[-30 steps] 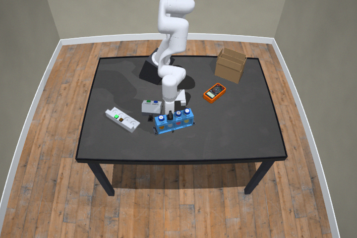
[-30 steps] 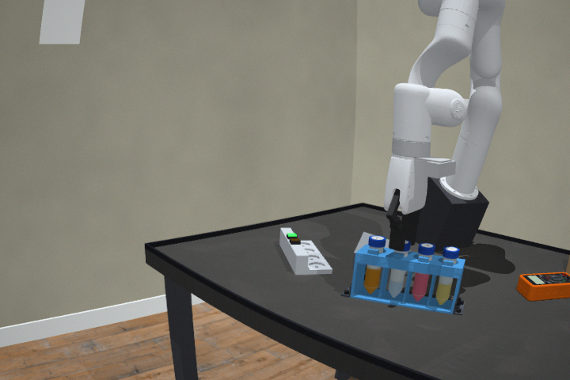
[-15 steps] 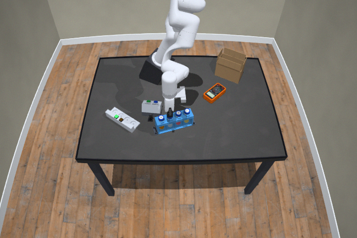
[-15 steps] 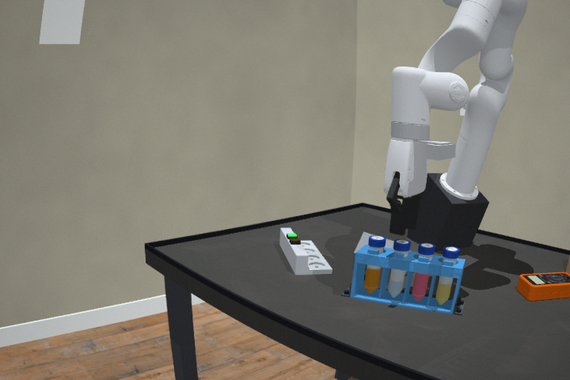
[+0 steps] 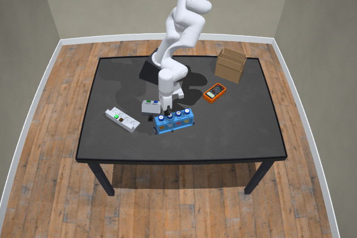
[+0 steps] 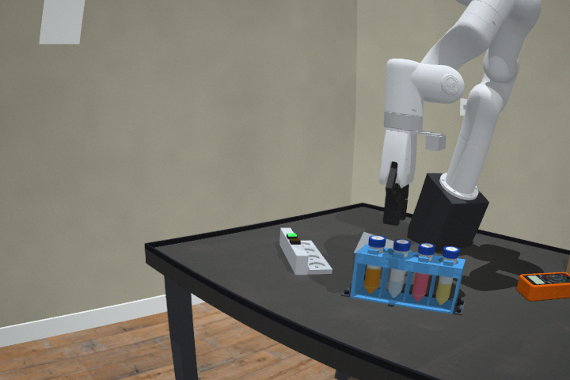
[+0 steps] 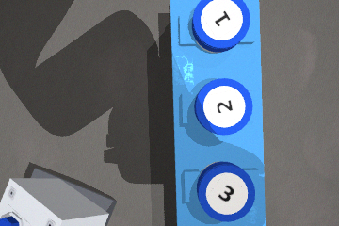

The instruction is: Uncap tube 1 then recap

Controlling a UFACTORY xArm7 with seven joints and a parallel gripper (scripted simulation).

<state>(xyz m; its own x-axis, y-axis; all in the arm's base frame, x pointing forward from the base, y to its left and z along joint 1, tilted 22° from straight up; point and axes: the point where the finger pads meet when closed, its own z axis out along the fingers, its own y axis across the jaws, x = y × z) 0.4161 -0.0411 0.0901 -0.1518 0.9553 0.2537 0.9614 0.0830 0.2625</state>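
The grey key housing is 14 cm behind my hand, 7 cm to the right of it and 12 cm below it. The rest, counted from my hand: cap 1: 2 cm behind, 12 cm to the left, 6 cm below.
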